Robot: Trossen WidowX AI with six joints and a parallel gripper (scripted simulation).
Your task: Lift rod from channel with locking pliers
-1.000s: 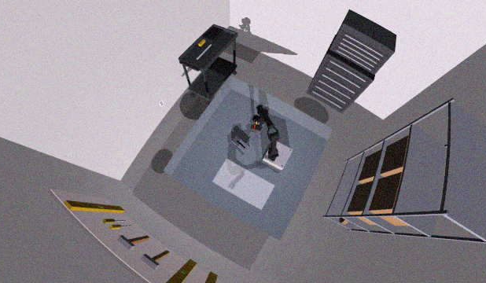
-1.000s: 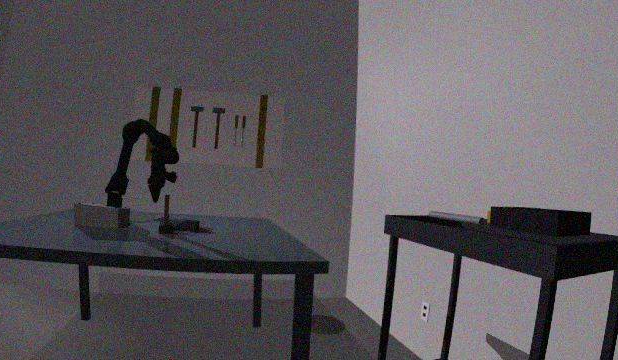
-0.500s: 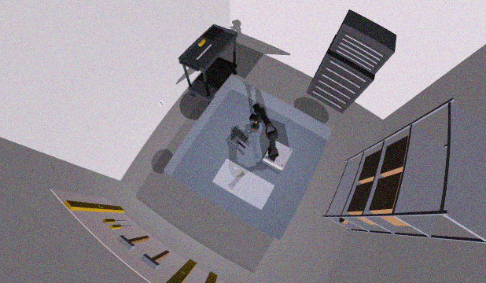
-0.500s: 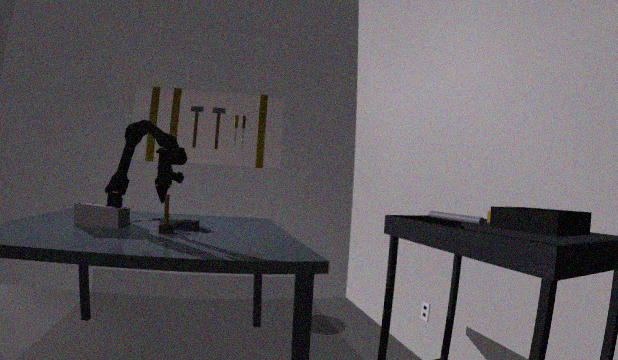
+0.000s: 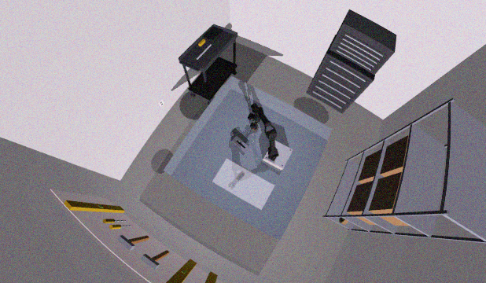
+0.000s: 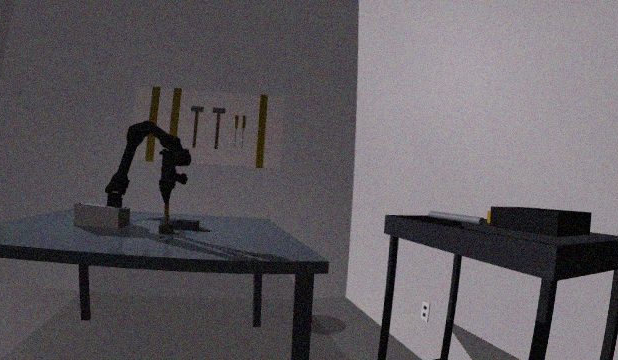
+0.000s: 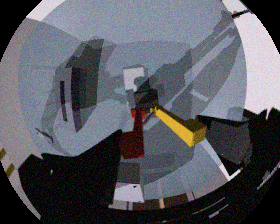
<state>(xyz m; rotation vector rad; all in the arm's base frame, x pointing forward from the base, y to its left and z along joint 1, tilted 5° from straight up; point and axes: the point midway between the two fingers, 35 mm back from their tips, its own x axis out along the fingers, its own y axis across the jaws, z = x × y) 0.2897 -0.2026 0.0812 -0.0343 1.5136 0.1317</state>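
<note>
My gripper tip is now 2 cm to the left of the yellow handle and 2 cm above it. From my gripper tip the other things lie so: small dark holster (11 cm below, 1 cm to the left); then grey channel block (23 cm to the left, 11 cm below, 3 cm ahead); then grey strip (57 cm to the left, 12 cm below, 11 cm behind).
</note>
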